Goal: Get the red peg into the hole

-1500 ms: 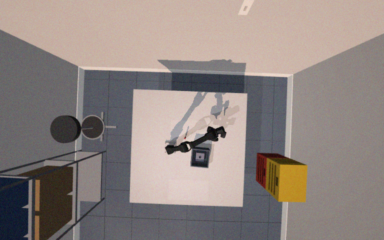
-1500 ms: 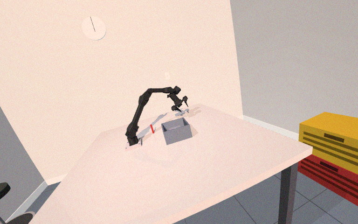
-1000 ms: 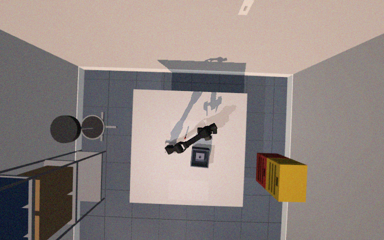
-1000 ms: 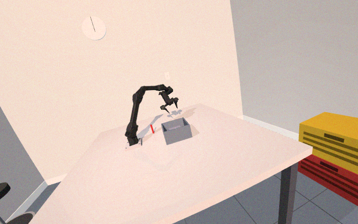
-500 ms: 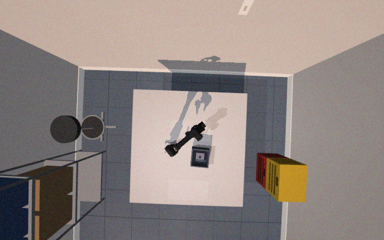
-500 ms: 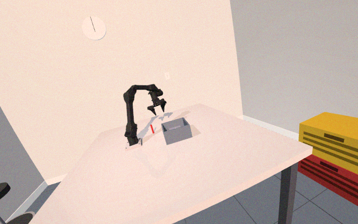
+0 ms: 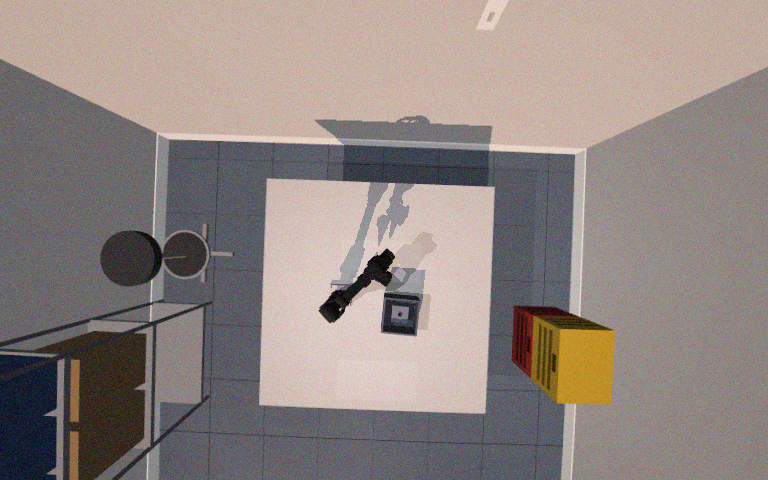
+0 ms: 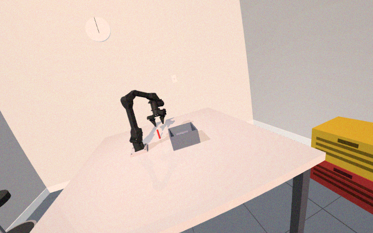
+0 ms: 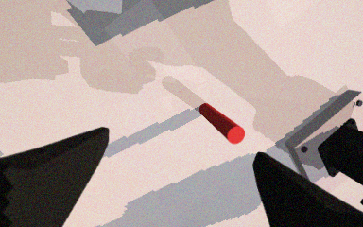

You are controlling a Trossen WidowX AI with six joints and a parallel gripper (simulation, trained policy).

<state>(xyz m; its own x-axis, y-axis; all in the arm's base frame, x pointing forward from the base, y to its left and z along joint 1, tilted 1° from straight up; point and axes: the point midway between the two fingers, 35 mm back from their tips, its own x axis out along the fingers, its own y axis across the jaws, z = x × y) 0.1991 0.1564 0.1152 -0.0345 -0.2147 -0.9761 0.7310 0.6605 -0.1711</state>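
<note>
Right now the red peg is 6 cm below my gripper tip, 3 cm to the right of it and 3 cm behind it. The rest, counted from my gripper tip: grey plate 24 cm to the right, 13 cm ahead, 6 cm below; grey box 24 cm to the right, 13 cm ahead, 7 cm below.
</note>
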